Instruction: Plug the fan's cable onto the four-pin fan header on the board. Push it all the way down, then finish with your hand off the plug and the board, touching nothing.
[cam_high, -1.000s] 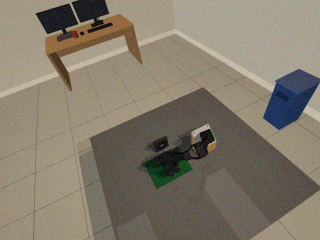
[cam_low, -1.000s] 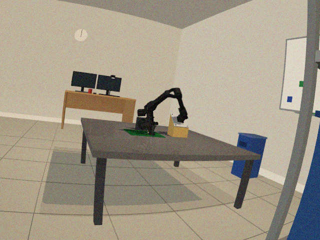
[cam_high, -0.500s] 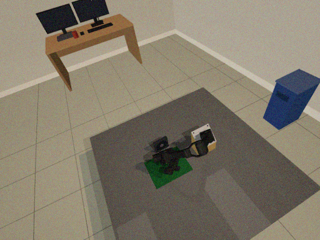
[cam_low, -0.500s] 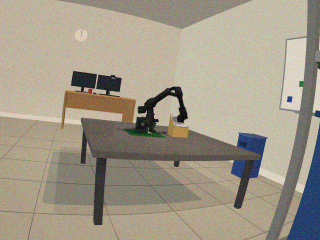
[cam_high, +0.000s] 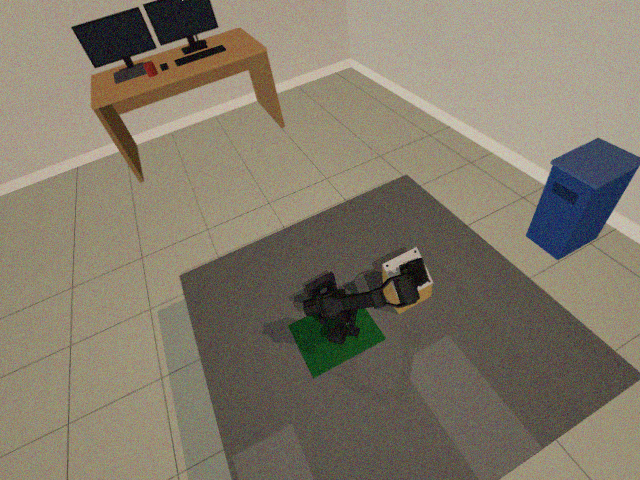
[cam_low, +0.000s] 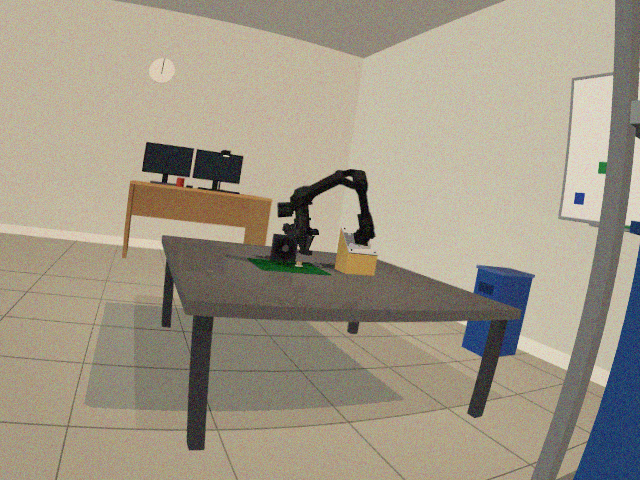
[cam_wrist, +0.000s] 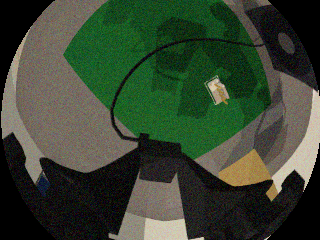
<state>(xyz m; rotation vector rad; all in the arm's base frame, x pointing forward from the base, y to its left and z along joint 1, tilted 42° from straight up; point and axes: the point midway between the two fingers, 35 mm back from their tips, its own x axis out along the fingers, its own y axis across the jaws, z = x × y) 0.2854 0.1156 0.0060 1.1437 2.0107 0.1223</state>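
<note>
Now: the white four-pin fan header 80 mm to the right of my gripper tip, 80 mm below it and 10 mm behind it. Also, from my gripper tip: black fan 230 mm to the right, 30 mm ahead, 20 mm below; then green board 90 mm below, 60 mm to the right, 50 mm ahead; then dark fan plug 10 mm to the left, 10 mm behind.
</note>
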